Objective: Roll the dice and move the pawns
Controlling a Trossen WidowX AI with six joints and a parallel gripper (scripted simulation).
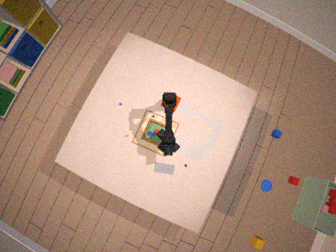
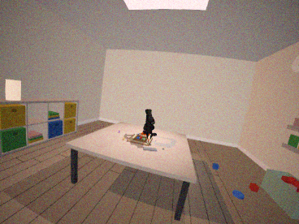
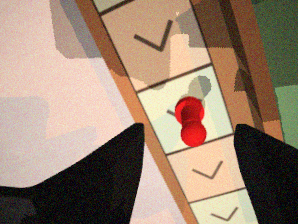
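Right now the red pawn is 1 cm below my gripper tip. Also, from my gripper tip: grey flat piece 19 cm ahead, 9 cm to the left, 4 cm below; then green tray 1 cm behind, 11 cm to the right, 4 cm below; then blue pawn 11 cm behind, 20 cm to the right, 1 cm below.
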